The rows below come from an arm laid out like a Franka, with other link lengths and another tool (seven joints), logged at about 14 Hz.
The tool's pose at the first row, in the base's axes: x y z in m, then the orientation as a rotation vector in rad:
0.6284, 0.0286, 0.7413, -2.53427, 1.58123, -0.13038
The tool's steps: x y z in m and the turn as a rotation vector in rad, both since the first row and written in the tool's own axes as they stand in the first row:
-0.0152, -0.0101, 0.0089, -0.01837, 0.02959, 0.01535
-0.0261, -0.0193, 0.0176, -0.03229, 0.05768, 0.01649
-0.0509, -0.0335, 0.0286, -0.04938, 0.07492, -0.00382
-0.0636, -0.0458, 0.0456, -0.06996, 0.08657, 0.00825
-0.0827, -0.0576, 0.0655, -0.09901, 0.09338, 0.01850
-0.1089, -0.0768, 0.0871, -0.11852, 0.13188, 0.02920
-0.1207, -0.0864, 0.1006, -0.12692, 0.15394, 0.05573
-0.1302, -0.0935, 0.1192, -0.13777, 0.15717, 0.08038
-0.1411, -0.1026, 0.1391, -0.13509, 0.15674, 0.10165
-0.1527, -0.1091, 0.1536, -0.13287, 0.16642, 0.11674
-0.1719, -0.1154, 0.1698, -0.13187, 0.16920, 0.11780
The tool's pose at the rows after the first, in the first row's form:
0.6320, 0.0473, 0.7344, -2.54495, 1.61966, -0.15297
0.6367, 0.0618, 0.7275, -2.56334, 1.63776, -0.17903
0.6400, 0.0911, 0.7193, -2.59882, 1.62617, -0.19122
0.6479, 0.1093, 0.7048, -2.60780, 1.65546, -0.18953
0.6530, 0.1331, 0.6873, -2.62303, 1.68490, -0.17494
0.6618, 0.1668, 0.6696, 2.61099, -1.70305, 0.20823
0.6672, 0.1826, 0.6580, 2.57085, -1.72934, 0.22580
0.6721, 0.1957, 0.6410, 2.54155, -1.75582, 0.21744
0.6784, 0.2111, 0.6231, 2.52562, -1.78462, 0.21674
0.6813, 0.2255, 0.6100, 2.50846, -1.80263, 0.22913
0.6809, 0.2468, 0.5953, 2.50654, -1.80375, 0.23339

